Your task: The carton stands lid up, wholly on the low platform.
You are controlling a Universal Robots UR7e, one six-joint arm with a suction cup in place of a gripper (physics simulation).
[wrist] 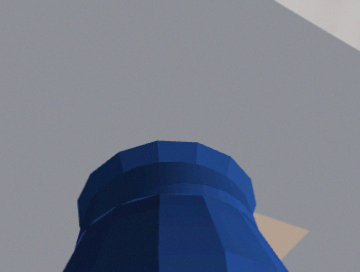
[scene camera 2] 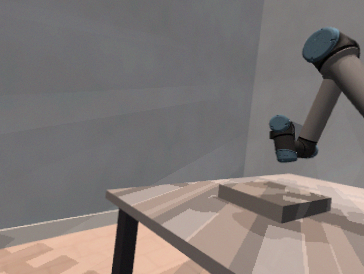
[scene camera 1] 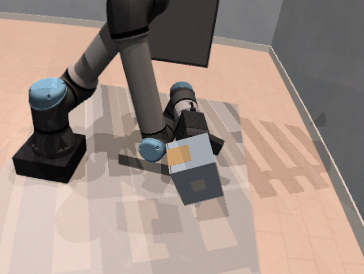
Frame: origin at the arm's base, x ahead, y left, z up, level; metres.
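Seen in the pictures: end effector, tool point: (wrist: 168, 174); arm's base, origin of the base link: (scene camera 1: 54, 145).
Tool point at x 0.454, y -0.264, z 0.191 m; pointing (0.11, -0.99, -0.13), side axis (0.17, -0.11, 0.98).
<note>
Offsets run from my tool point to a thing's top centre. Level surfaces: height alone.
The grey-blue carton @(dx -0.008, dy -0.034, dz +0.087 m) (scene camera 1: 196, 170) (wrist: 150, 75) is held up at a slight tilt in scene view 1, with an orange patch on its upper face and a small tan patch on its darker front face. I cannot tell surely which face is the lid. My blue suction cup (wrist: 167, 172) is against a grey carton face in the wrist view; its contact is hidden in scene view 1 behind the carton. The low platform @(dx -0.077, dy +0.405, dz -0.217 m) (scene camera 1: 142, 164) (scene camera 2: 250, 202) lies behind and left of the carton in scene view 1, partly hidden by the arm. The carton does not show in scene view 2.
The wooden table @(dz -0.265 m) (scene camera 1: 150, 240) (scene camera 2: 170, 217) carries the platform and the arm's black base (scene camera 1: 47, 162). The table's right edge runs close beside the carton in scene view 1. A dark panel (scene camera 1: 185, 35) stands behind the table, and grey walls stand beyond.
</note>
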